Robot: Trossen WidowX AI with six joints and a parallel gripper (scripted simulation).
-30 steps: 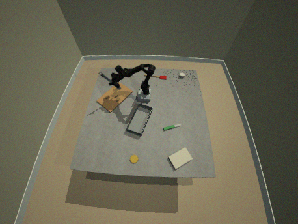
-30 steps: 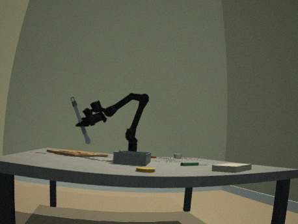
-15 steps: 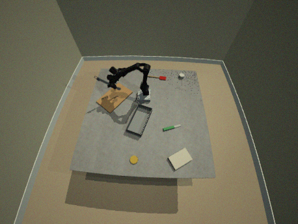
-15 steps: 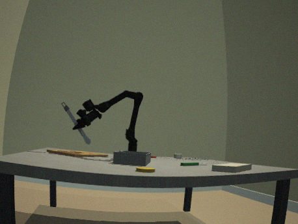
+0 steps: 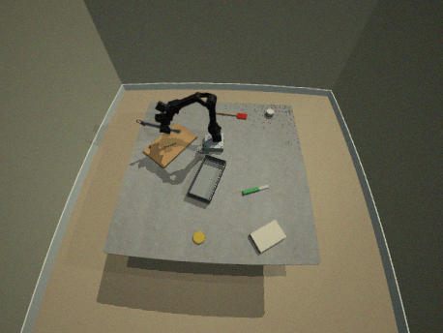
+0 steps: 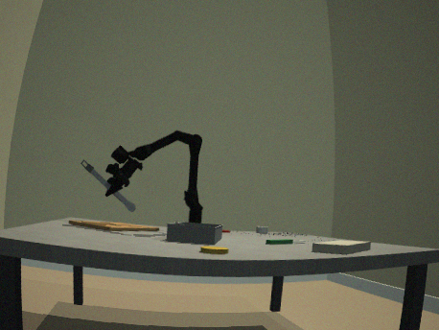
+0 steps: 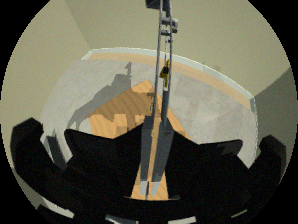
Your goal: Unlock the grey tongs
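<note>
Right now the wooden board is 2 cm ahead of my gripper tip, 5 cm to the left of it and 13 cm below it. Also, from my gripper tip: dark roasting tin: 35 cm ahead, 32 cm to the left, 11 cm below; red-handled tool: 24 cm behind, 57 cm to the left, 13 cm below; yellow disc: 72 cm ahead, 24 cm to the left, 13 cm below.
</note>
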